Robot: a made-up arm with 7 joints. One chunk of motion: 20 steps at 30 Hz.
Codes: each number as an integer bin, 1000 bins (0 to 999) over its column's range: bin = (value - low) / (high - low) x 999, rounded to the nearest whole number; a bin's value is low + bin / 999 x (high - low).
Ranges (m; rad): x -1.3..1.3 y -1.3..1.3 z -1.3..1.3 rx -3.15..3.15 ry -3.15..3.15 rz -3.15..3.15
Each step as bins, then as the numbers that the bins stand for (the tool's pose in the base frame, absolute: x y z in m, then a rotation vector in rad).
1 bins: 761 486 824 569 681 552
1 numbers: 0.6806 -0.0351 0.8445 0.4383 1.1446 0.3311
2 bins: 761 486 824 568 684 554
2 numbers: 0.6806 -0.0351 0.8445 0.4320 1.1635 0.3437
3 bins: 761 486 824 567 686 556
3 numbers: 0.6806 -0.0351 0.8445 0.4257 1.1761 0.3563
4 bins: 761 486 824 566 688 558
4 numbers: 0.6806 -0.0351 0.8445 0.4194 1.1887 0.3689
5 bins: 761 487 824 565 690 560
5 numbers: 0.6806 -0.0325 0.8445 0.4131 1.2014 0.3815
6 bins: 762 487 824 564 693 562
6 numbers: 0.6832 -0.0325 0.8445 0.4068 1.2203 0.3941
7 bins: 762 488 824 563 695 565
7 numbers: 0.6832 -0.0299 0.8445 0.4005 1.2329 0.4131
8 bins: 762 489 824 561 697 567
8 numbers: 0.6832 -0.0273 0.8445 0.3878 1.2455 0.4257
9 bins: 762 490 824 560 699 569
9 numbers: 0.6832 -0.0247 0.8445 0.3815 1.2581 0.4383
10 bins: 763 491 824 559 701 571
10 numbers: 0.6858 -0.0221 0.8445 0.3752 1.2707 0.4509
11 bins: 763 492 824 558 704 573
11 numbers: 0.6858 -0.0195 0.8445 0.3689 1.2896 0.4635
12 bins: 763 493 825 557 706 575
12 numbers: 0.6858 -0.0169 0.8471 0.3626 1.3023 0.4761
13 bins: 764 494 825 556 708 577
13 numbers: 0.6884 -0.0143 0.8471 0.3563 1.3149 0.4887
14 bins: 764 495 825 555 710 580
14 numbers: 0.6884 -0.0117 0.8471 0.3500 1.3275 0.5077
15 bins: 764 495 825 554 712 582
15 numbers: 0.6884 -0.0117 0.8471 0.3437 1.3401 0.5203
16 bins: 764 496 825 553 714 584
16 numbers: 0.6884 -0.0091 0.8471 0.3374 1.3527 0.5329
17 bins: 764 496 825 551 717 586
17 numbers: 0.6884 -0.0091 0.8471 0.3248 1.3716 0.5455
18 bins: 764 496 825 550 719 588
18 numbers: 0.6884 -0.0091 0.8471 0.3185 1.3842 0.5581
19 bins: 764 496 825 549 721 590
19 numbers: 0.6884 -0.0091 0.8471 0.3122 1.3968 0.5707
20 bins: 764 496 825 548 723 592
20 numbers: 0.6884 -0.0091 0.8471 0.3059 1.4095 0.5833
